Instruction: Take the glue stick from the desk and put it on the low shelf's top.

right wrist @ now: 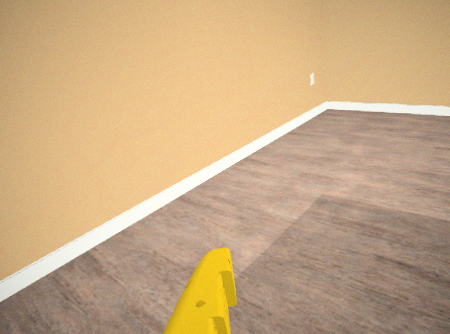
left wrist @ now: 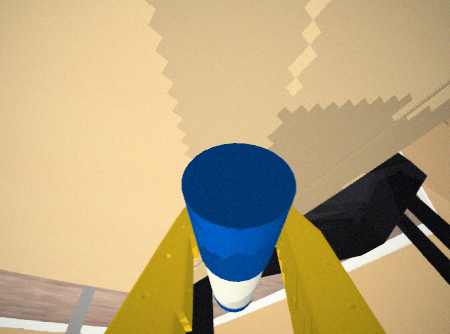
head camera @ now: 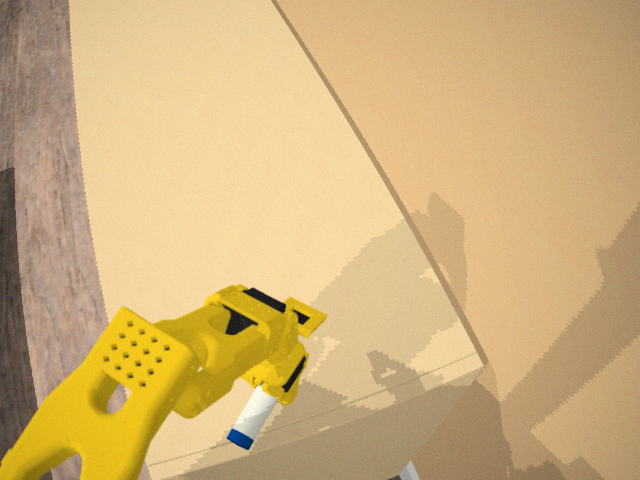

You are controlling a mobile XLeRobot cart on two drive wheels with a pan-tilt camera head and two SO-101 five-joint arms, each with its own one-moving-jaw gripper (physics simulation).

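Places are measured from the left arm's base along level axes (x up, y ahead, z left), in metres.
Where they show: left hand, tool point: (left wrist: 203, 210) (head camera: 261, 387); right hand, tool point: (right wrist: 232, 268).
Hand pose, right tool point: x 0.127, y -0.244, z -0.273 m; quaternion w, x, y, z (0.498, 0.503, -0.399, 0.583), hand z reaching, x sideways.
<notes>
After its pixels a point has its place.
The glue stick (head camera: 254, 415) @[x -0.130, y 0.198, z -0.058 m] (left wrist: 239, 187), white with blue ends, is held by my left gripper (head camera: 269, 391) (left wrist: 239, 220) @[x -0.151, y 0.234, z -0.052 m], whose two jaws press on its sides. In the head view it is tilted, over the near part of a pale tan top (head camera: 206, 155) @[x -0.165, y 0.516, z 0.115 m] (left wrist: 75, 125) @[x -0.164, y 0.275, z -0.021 m]; I cannot tell whether this top is the low shelf's or the desk's. The stick's height above it is hard to judge. My right gripper (right wrist: 220, 262) shows one notched jaw in the right wrist view, fully open and away from the glue stick.
The tan top meets a tan wall (head camera: 516, 103) @[x 0.108, y 0.417, z -0.217 m] along a dark line, and its near edge runs across the lower head view. Wood floor (head camera: 46, 155) @[x -0.775, y 0.903, z 0.891 m] lies at the left. A black object (left wrist: 350, 225) is at the right in the left wrist view. A white baseboard (right wrist: 200, 172) @[x -0.693, y -2.266, z -0.097 m] borders the right wrist view's floor.
</notes>
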